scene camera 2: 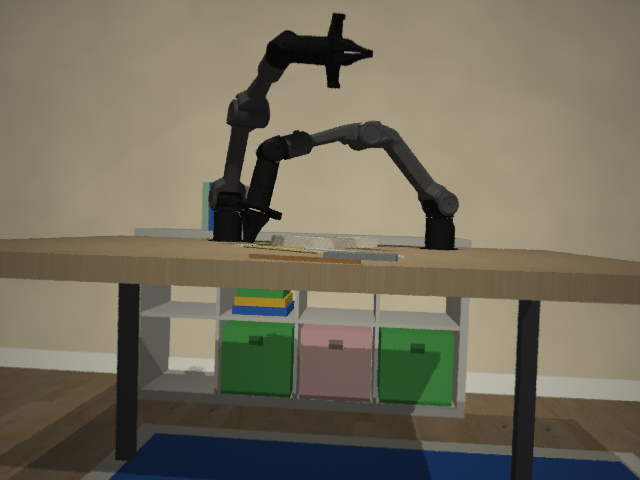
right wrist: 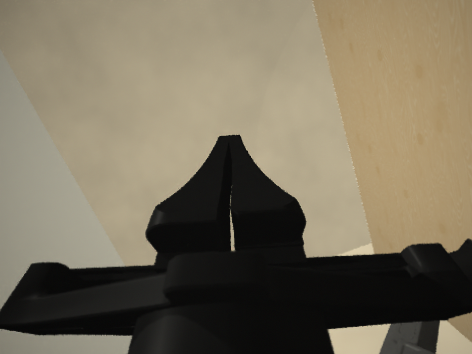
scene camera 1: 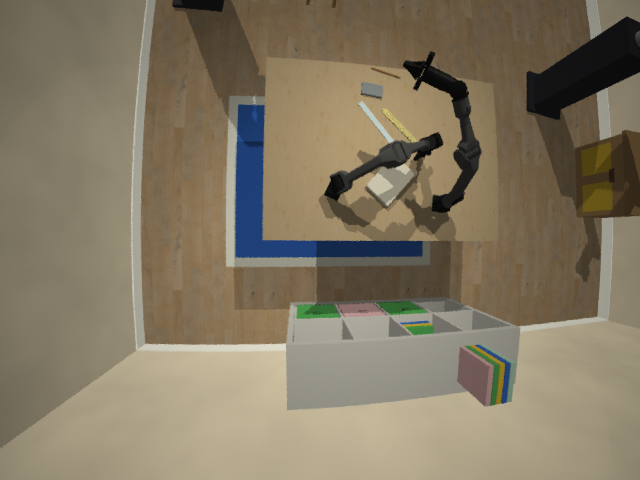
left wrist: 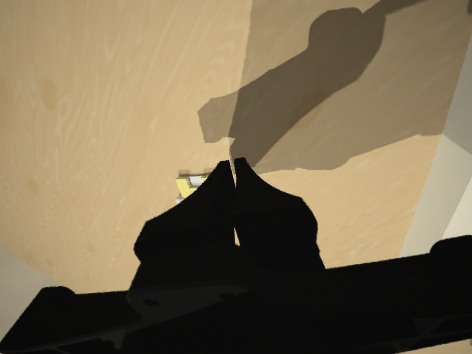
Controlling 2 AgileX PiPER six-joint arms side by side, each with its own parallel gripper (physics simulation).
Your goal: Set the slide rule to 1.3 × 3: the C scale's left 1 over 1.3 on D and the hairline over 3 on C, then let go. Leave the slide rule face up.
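The yellow slide rule (scene camera 1: 398, 124) (scene camera 2: 279, 249) lies on the table, running diagonally towards my left gripper in scene camera 1. In the left wrist view its yellow end (left wrist: 183, 186) shows left of the fingers, with the rest hidden behind them. The scales and hairline cannot be read. My left gripper (scene camera 1: 420, 155) (scene camera 2: 250, 240) (left wrist: 234, 172) points down, low over the table beside the rule's end. Its fingers are nearly together, with bare table visible through the thin gap. My right gripper (scene camera 1: 405, 64) (scene camera 2: 371, 53) (right wrist: 230, 148) is shut and empty, high above the table.
A pale blue strip (scene camera 1: 374, 121) lies beside the rule. A grey block (scene camera 1: 371, 89) (scene camera 2: 360, 255) and a brown stick (scene camera 1: 385, 72) (scene camera 2: 305, 258) lie near the table's far edge in scene camera 1. A thick pale block (scene camera 1: 391, 184) (scene camera 2: 324, 241) lies beneath the left arm.
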